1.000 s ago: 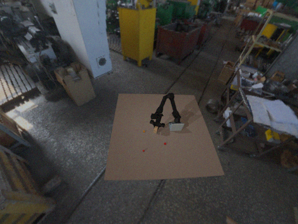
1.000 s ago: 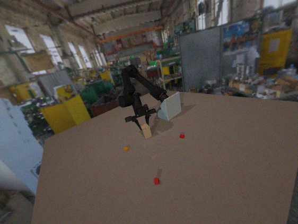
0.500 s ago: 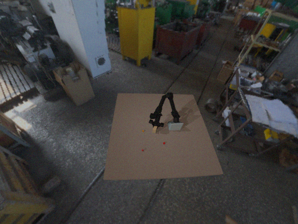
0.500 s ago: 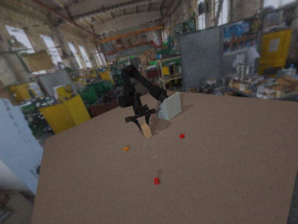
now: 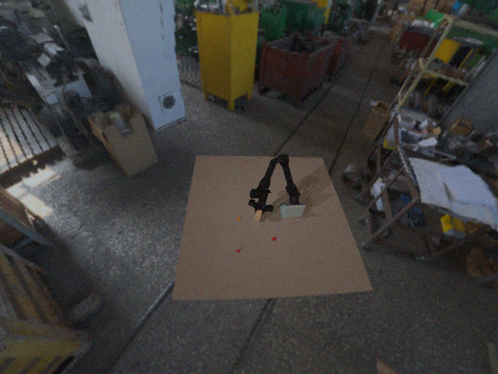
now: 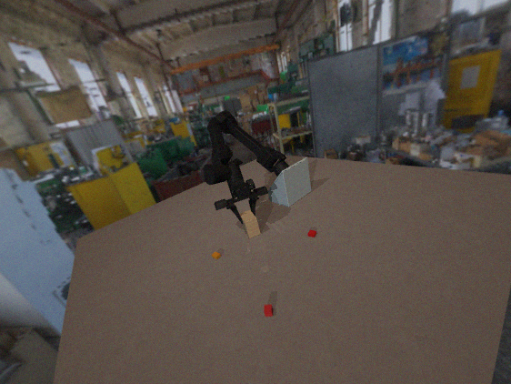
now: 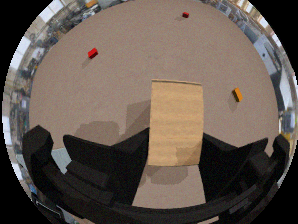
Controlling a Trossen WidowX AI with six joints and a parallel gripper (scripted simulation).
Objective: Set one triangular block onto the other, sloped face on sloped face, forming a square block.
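The tan wooden block is 10 mm to the right of my gripper tip and 10 mm above it. From my gripper tip the other things lie so: orange piece 150 mm ahead, 10 mm to the left, 30 mm below.
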